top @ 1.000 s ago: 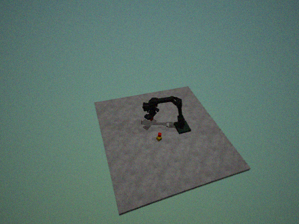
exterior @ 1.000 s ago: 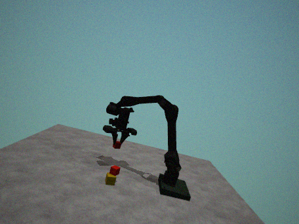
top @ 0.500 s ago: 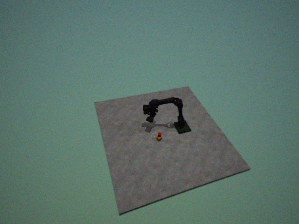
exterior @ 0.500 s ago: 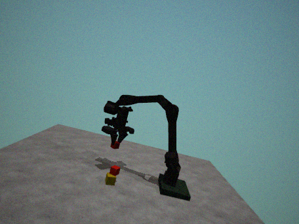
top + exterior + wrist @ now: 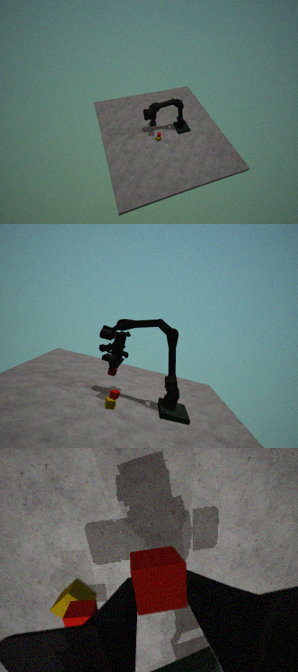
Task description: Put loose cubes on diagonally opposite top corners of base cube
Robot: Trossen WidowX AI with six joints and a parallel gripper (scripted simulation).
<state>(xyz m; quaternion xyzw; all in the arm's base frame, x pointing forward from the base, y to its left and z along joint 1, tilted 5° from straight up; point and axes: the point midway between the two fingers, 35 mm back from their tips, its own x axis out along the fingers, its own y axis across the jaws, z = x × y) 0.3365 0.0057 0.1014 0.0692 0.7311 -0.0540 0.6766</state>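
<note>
The yellow base cube is 12 cm to the left of my gripper tip, 10 cm below it and 6 cm behind it.
</note>
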